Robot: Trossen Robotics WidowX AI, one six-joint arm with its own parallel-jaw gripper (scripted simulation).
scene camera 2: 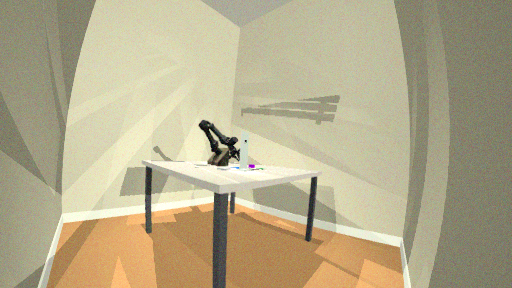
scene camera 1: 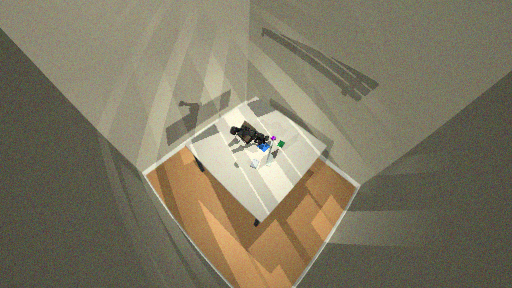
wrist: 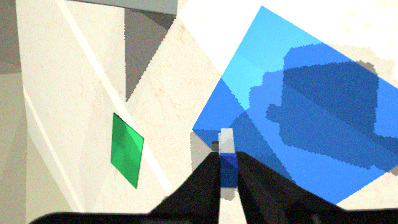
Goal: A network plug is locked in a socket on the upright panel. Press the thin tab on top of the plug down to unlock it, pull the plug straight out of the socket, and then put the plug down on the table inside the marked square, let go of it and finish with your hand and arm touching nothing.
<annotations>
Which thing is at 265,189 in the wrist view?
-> My gripper.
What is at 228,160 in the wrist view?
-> A network plug.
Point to a blue marked square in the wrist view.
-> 297,105
</annotations>
